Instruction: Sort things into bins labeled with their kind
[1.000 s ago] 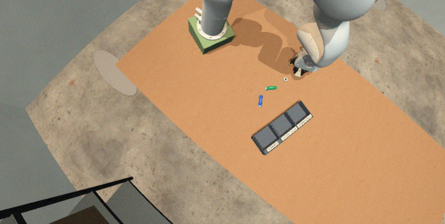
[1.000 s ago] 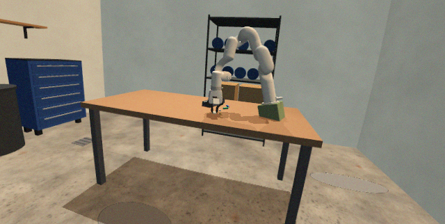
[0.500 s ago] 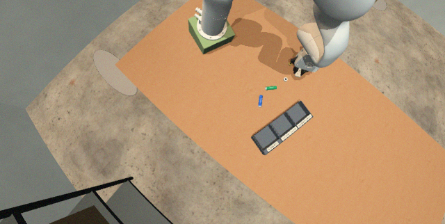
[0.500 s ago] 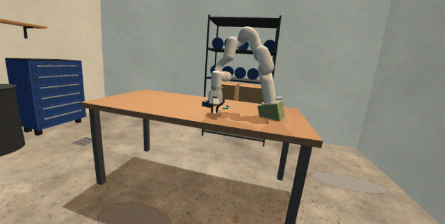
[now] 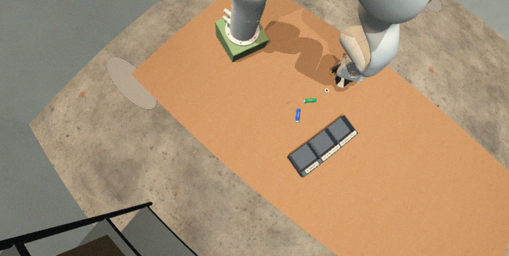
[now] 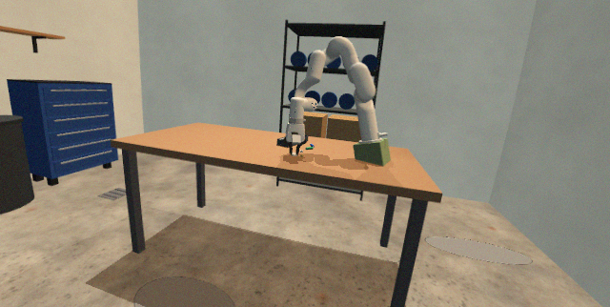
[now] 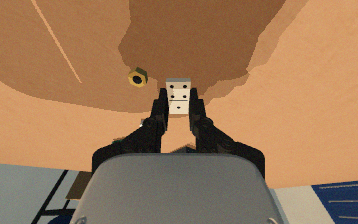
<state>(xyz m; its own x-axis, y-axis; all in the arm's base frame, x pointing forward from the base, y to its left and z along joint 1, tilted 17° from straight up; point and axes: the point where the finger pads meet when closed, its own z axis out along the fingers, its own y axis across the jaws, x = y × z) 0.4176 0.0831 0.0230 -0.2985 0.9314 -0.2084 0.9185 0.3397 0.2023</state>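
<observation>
Right now the brass nut is 50 mm behind my hand, 10 mm to the left of it and 20 mm below it. Round my hand: white domino 20 mm below; green battery 70 mm behind, 150 mm to the right, 20 mm below; metal nut 30 mm behind, 70 mm to the right, 20 mm below.
</observation>
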